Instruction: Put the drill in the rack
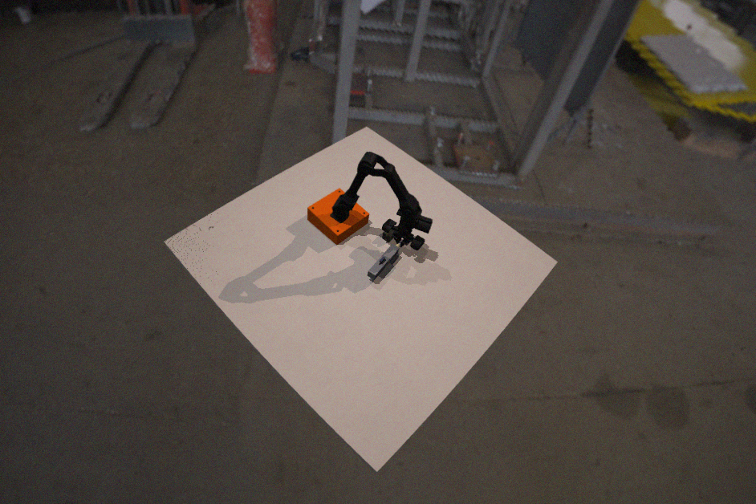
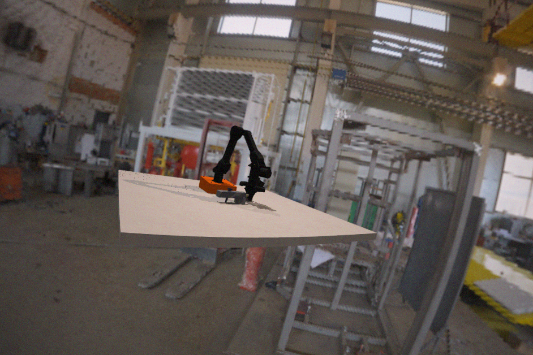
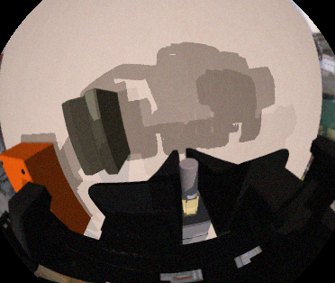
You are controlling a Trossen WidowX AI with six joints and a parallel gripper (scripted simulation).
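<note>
Now: gripper tip 50 mm to the left of the drill and 30 mm below it. From my gripper tip the other things lie so: dark key 160 mm to the right, 30 mm above.
</note>
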